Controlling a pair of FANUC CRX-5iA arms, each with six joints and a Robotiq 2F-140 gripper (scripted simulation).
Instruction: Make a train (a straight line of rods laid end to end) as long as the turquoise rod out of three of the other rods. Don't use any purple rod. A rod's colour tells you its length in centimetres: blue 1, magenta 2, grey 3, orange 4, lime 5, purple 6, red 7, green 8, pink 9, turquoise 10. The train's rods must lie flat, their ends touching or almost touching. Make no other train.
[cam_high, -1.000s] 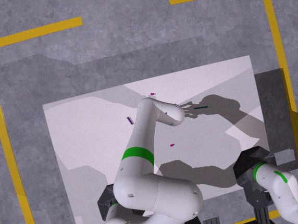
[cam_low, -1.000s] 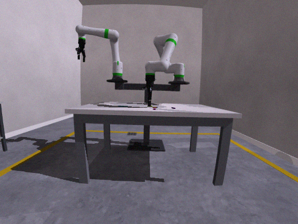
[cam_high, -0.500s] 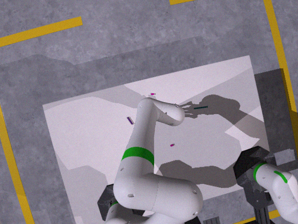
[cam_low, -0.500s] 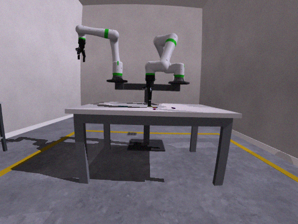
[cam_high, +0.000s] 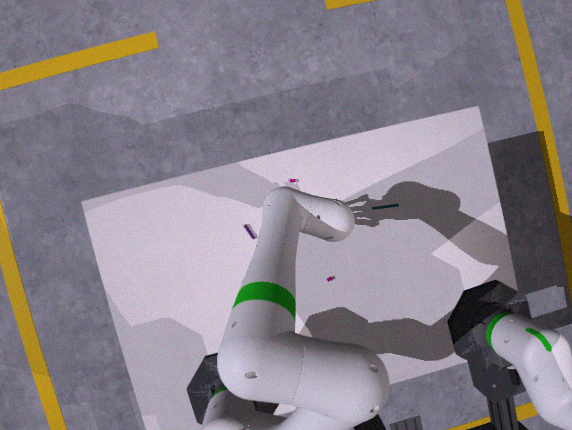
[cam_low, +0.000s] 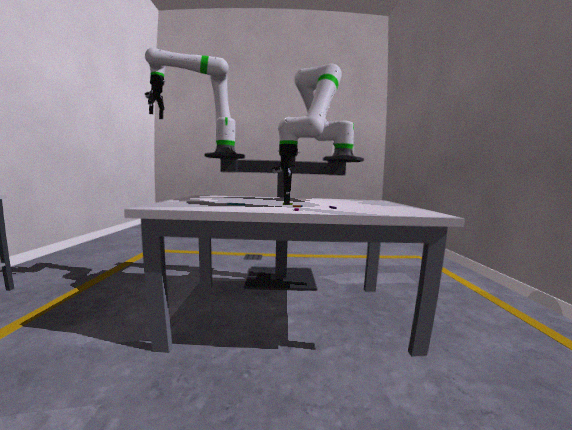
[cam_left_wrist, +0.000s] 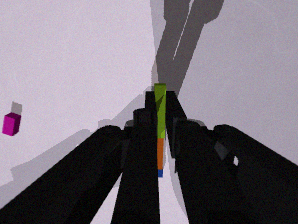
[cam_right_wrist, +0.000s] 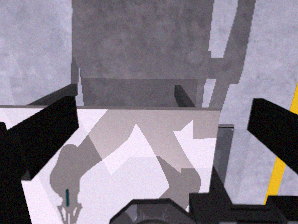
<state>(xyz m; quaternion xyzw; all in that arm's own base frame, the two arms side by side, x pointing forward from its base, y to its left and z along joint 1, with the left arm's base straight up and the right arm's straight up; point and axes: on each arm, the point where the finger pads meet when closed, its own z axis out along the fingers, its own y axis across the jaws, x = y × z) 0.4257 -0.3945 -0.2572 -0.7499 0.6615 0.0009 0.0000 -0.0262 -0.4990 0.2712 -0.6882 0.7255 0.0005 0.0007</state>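
Note:
The lime rod lies 30 mm below my left hand. Also, from my left hand: purple rod (240 mm to the left, 40 mm below); orange rod (50 mm to the left, 40 mm below, 10 mm behind); blue rod (80 mm to the left, 40 mm below, 10 mm behind).

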